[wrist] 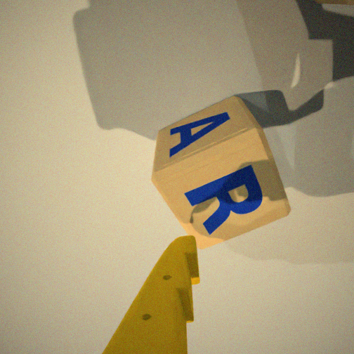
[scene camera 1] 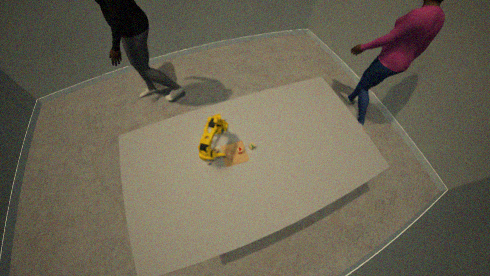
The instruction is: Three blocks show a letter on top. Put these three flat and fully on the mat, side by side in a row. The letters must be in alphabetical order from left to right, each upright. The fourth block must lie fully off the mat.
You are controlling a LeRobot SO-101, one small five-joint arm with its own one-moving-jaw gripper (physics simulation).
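Places are measured from the arm's base along level axes (x ahead, y left, z up), in centimetres.
Pixels of known places: hand, its tool point: (scene camera 1: 206, 160); arm's base, origin of its link: (scene camera 1: 220, 129).
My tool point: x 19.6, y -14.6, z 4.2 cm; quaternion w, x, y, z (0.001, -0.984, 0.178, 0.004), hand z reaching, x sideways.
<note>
For each thing: its middle in the pictures, then the offset to it from my tool point. Level surfaces: height alone.
- orange mat, middle of its body: (scene camera 1: 234, 153) dz -4.0, dx -0.4, dy +17.0 cm
- block with a red mark, middle of its body: (scene camera 1: 239, 150) dz -2.3, dx -0.3, dy +20.3 cm
- yellowish block, middle of its body: (scene camera 1: 251, 146) dz -2.7, dx -0.4, dy +28.2 cm
- large pale table top, height of its surface: dz -4.2 cm
A wooden block (wrist: 220, 175) with a blue A on its upper visible face and a blue R on its lower one lies tilted in the wrist view. The letters are turned sideways. My gripper (scene camera 1: 220, 156) is fully open: its notched fixed jaw (wrist: 167, 300) shows, its tip by the block's lower corner, and the moving jaw is out of the picture. The orange mat (scene camera 1: 239, 160) is beside the gripper in the scene view. A block with a red mark (scene camera 1: 240, 149) lies on the mat. A yellowish block (scene camera 1: 252, 146) lies off its right side. The fourth block cannot be made out.
The yellow arm (scene camera 1: 206, 140) stands left of the mat on the large pale table top (scene camera 1: 300, 130). A tan strip (wrist: 337, 1) shows at the wrist view's top right corner, and broad shadows surround the lettered block. Two people stand beyond the table.
</note>
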